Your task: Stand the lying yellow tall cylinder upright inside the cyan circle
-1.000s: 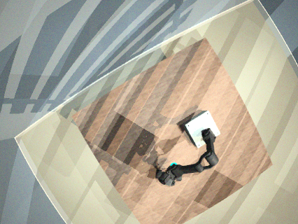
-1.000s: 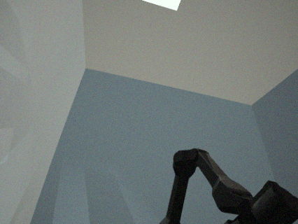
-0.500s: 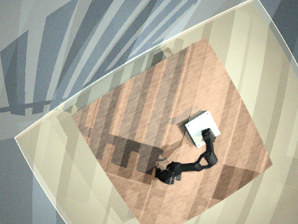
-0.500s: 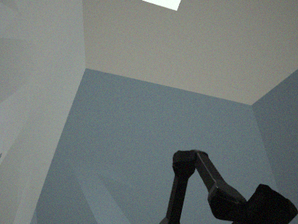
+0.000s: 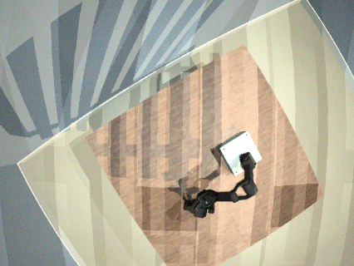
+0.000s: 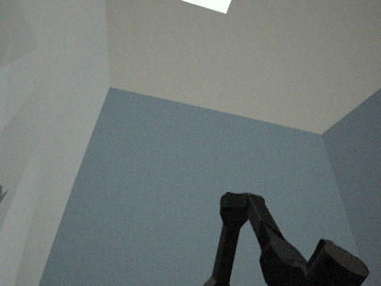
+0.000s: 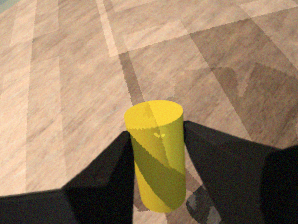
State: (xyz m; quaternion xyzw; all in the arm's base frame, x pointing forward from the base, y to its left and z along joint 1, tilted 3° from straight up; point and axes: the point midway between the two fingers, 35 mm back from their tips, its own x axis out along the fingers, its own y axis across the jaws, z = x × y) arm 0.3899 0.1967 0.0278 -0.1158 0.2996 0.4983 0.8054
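The cyan circle lies 90 mm behind my gripper tip, 40 mm to the right of it and 100 mm below it. From my gripper tip the other things lie so: yellow tall cylinder (10 mm behind, 10 mm to the right, 20 mm below).
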